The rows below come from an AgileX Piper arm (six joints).
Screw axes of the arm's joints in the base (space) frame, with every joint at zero. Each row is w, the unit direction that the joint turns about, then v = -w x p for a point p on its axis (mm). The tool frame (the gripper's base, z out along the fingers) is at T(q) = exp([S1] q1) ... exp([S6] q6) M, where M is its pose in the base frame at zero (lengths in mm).
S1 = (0, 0, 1, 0, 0, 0)
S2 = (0, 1, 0, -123, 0, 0)
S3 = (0, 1, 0, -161.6, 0, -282.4)
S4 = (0.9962, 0, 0.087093, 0, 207.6, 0)
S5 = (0, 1, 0, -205.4, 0, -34.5)
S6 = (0.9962, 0, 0.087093, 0, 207.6, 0)
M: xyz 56.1 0 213.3 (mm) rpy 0 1.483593 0 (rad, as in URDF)
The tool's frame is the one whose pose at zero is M.
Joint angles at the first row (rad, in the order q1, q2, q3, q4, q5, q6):
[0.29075 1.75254 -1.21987 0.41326 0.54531 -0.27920]
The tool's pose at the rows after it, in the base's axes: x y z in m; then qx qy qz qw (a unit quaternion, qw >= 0):
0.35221 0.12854 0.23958 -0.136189 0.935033 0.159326 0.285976
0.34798 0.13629 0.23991 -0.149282 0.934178 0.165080 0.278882
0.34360 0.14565 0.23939 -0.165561 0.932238 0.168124 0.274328
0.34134 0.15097 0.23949 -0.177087 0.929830 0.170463 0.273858
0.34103 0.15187 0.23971 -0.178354 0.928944 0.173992 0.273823
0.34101 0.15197 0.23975 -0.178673 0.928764 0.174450 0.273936
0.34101 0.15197 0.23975 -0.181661 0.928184 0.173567 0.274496
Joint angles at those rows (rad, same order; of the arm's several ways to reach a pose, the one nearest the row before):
[0.29772 1.73573 -1.21986 0.42652 0.54694 -0.29014]
[0.31873 1.73352 -1.21989 0.43436 0.56167 -0.29893]
[0.34588 1.73351 -1.21884 0.43418 0.56667 -0.30533]
[0.36060 1.73352 -1.21887 0.44033 0.56712 -0.31969]
[0.36150 1.73350 -1.21885 0.45362 0.56801 -0.33091]
[0.36154 1.73349 -1.21885 0.45566 0.56800 -0.33305]
[0.36154 1.73349 -1.21885 0.45566 0.56800 -0.33948]

